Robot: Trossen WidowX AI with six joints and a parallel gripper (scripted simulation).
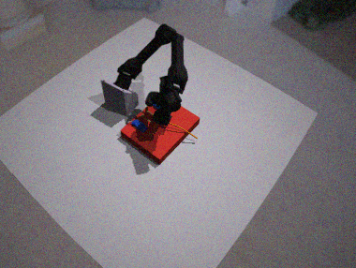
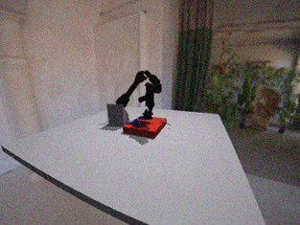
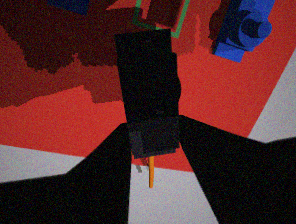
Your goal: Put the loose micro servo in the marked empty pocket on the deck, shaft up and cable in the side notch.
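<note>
My gripper tip is 10 mm short of the red deck and 100 mm above it.
</note>
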